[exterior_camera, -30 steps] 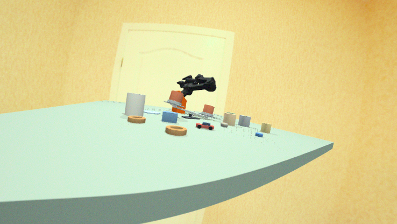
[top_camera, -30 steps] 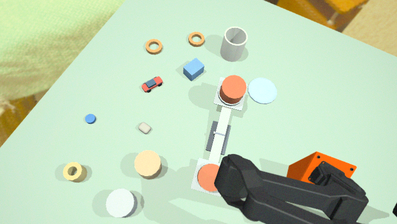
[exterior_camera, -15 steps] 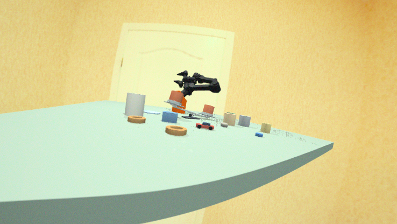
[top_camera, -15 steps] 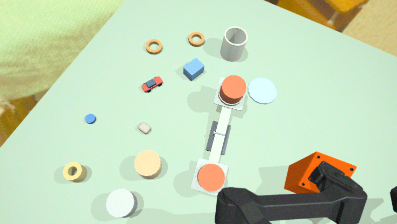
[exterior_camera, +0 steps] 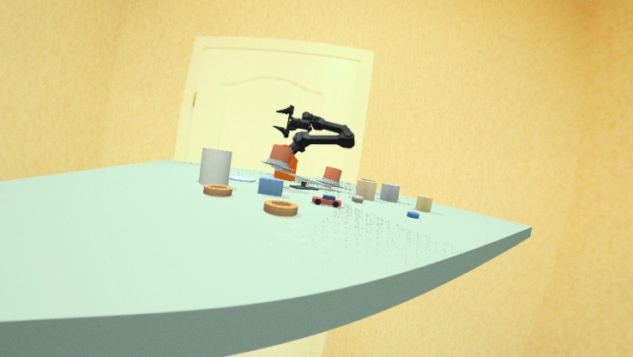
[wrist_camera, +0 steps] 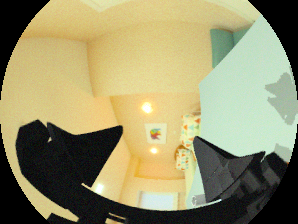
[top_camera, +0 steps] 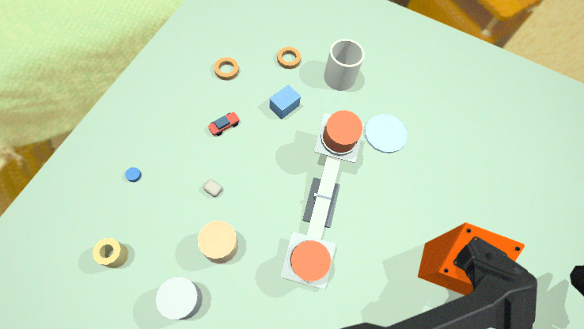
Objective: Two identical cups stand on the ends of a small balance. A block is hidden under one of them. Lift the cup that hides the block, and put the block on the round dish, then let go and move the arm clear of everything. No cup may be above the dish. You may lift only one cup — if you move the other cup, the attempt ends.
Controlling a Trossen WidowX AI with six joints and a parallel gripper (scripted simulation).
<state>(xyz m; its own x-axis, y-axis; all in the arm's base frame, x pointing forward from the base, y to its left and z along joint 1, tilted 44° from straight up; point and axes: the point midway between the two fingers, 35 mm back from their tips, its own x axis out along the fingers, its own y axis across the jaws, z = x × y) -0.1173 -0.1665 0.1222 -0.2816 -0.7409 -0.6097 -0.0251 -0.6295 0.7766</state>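
The grey block is 410 mm ahead of my gripper tip, 290 mm below it and 190 mm to the left of it. Also, from my gripper tip: balance beam 440 mm ahead, 290 mm below, 60 mm to the left; balance 440 mm ahead, 300 mm below, 60 mm to the left; pale blue round dish 380 mm ahead, 320 mm below, 160 mm to the right.
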